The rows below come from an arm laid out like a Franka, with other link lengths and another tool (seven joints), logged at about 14 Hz.
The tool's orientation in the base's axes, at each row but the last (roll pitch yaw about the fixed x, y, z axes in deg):
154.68 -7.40 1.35
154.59 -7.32 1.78
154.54 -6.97 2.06
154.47 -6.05 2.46
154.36 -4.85 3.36
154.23 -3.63 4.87
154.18 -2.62 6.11
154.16 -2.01 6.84
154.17 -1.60 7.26
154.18 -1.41 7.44
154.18 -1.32 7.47
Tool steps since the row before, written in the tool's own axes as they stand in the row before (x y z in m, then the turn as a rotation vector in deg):
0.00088 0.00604 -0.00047 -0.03 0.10 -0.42
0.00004 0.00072 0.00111 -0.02 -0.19 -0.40
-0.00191 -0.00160 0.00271 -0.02 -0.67 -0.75
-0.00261 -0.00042 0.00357 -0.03 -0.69 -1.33
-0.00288 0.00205 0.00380 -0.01 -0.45 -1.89
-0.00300 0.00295 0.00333 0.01 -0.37 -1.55
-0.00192 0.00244 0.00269 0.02 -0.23 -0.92
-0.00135 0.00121 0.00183 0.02 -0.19 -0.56
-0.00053 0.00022 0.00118 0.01 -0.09 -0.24
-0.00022 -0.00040 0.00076 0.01 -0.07 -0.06
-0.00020 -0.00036 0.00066 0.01 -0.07 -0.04
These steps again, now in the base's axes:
0.00061 -0.00525 0.00310 -0.09 0.09 0.42
0.00016 -0.00112 -0.00068 -0.07 0.34 0.27
-0.00152 0.00022 -0.00334 -0.10 0.92 0.38
-0.00219 -0.00125 -0.00366 -0.18 1.19 0.89
-0.00245 -0.00364 -0.00277 -0.21 1.21 1.50
-0.00253 -0.00433 -0.00190 -0.15 1.00 1.23
-0.00149 -0.00355 -0.00145 -0.08 0.60 0.73
-0.00108 -0.00203 -0.00117 -0.04 0.41 0.42
-0.00041 -0.00077 -0.00098 -0.02 0.18 0.18
-0.00020 0.00000 -0.00086 0.00 0.09 0.02
-0.00019 0.00001 -0.00076 0.00 0.08 0.01

